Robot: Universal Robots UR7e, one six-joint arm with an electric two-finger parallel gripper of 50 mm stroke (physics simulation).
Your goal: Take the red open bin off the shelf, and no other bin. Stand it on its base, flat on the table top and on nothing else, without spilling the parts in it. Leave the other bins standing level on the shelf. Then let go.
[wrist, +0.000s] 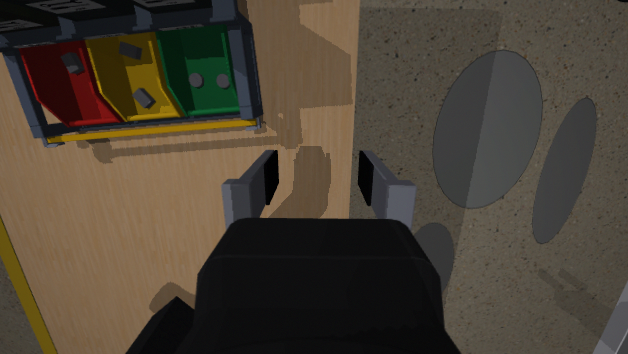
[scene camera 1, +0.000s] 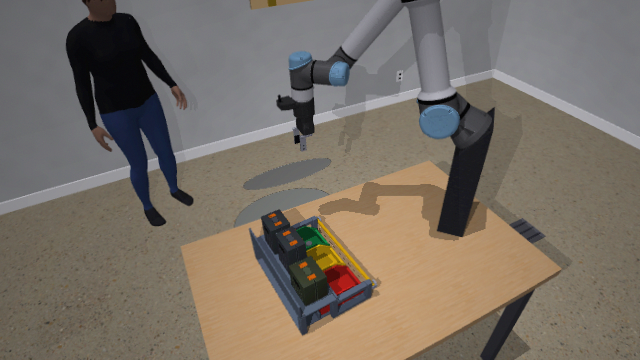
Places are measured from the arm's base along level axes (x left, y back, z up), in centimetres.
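Where they show: gripper, fingertip midpoint: (wrist: pixel 318 167) (scene camera 1: pixel 300 146); arm's base, link origin: (scene camera 1: pixel 474 132).
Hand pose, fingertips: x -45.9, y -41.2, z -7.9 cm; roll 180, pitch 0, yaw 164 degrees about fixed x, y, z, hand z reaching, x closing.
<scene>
Things, the pixels of their top centre, and the offset from my fingertips. Level surfaces: height alone.
- red open bin, top centre: (wrist: pixel 57 73) (scene camera 1: pixel 335 279) dx +37.4, dy -18.6, dz -27.0 cm
- yellow bin, top centre: (wrist: pixel 124 66) (scene camera 1: pixel 318 257) dx +26.4, dy -16.4, dz -27.0 cm
- green bin, top centre: (wrist: pixel 194 59) (scene camera 1: pixel 303 238) dx +15.4, dy -14.1, dz -27.0 cm
- table top, surface height: dz -35.1 cm
- them olive, top centre: (scene camera 1: pixel 307 270) dx +35.5, dy -28.3, dz -15.2 cm
- yellow bar, top centre: (wrist: pixel 147 131) (scene camera 1: pixel 342 248) dx +28.5, dy -6.2, dz -28.6 cm
The red open bin (scene camera 1: pixel 343 280) (wrist: pixel 65 85) sits in the shelf (scene camera 1: pixel 280 280) (wrist: pixel 244 75), at the end nearest the camera in the scene view and at the left in the wrist view. A grey part shows in it. The yellow bin (scene camera 1: pixel 325 258) (wrist: pixel 135 75) stands beside it with two grey parts, then the green bin (scene camera 1: pixel 311 237) (wrist: pixel 207 100) with two round grey parts. The shelf stands on the table top (scene camera 1: pixel 420 260) (wrist: pixel 150 210). My gripper (scene camera 1: pixel 300 142) (wrist: pixel 318 167) is open and empty, pointing down, high above and away from the bins.
Several dark boxes with orange marks, one of them olive (scene camera 1: pixel 307 280), stand on the shelf behind the open bins. A yellow bar (scene camera 1: pixel 345 250) (wrist: pixel 150 131) runs along the shelf's front. A person (scene camera 1: pixel 120 65) stands beyond the table. The arm's dark pedestal (scene camera 1: pixel 465 190) stands on the table.
</scene>
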